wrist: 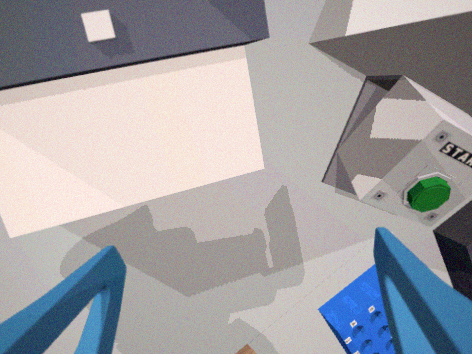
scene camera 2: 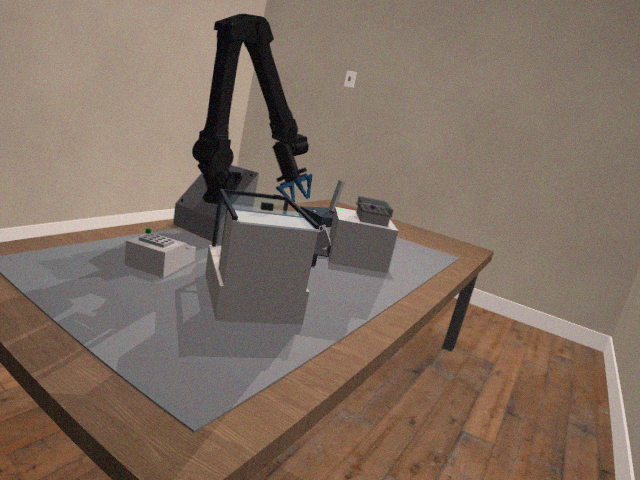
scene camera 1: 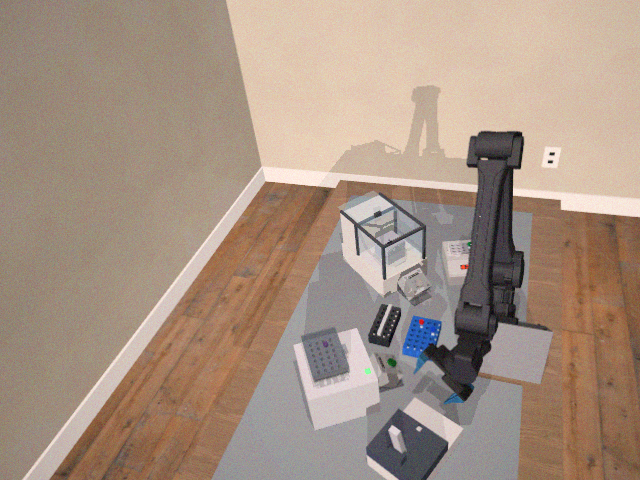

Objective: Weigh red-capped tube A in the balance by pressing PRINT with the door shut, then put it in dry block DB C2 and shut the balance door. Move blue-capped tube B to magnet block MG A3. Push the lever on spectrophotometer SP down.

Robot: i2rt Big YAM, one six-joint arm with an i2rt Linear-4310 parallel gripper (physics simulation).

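My gripper (scene camera 1: pixel 434 386) (scene camera 2: pixel 300 198) (wrist: pixel 240 248) is open and empty, above the mat between the blue rack (scene camera 1: pixel 421 338) (wrist: pixel 357 305) and spectrophotometer SP (scene camera 1: pixel 408 439) (wrist: pixel 135 130). SP's pale lever (scene camera 1: pixel 397 439) (scene camera 2: pixel 337 195) stands up from its dark top. Red-capped tube A (scene camera 1: pixel 421 321) is in the blue rack; a blue cap is hard to make out there. The black block with a white bar (scene camera 1: pixel 385 325), seemingly MG, is beside it. The grey block (scene camera 1: pixel 325 356) (scene camera 2: pixel 374 210), seemingly DB, sits on a white box. The glass-walled balance (scene camera 1: pixel 361 263) (scene camera 2: pixel 268 273) stands farther back; its door state is unclear.
A START box with a green button (scene camera 1: pixel 391 362) (wrist: pixel 428 194) stands beside the white box (scene camera 1: pixel 338 405) (scene camera 2: pixel 361 242). A grey control box (scene camera 1: pixel 413 284) is at the balance's front. A white keypad device (scene camera 1: pixel 454 268) (scene camera 2: pixel 160 253) stands near the arm. A grey panel (scene camera 1: pixel 516 351) is by the arm's base.
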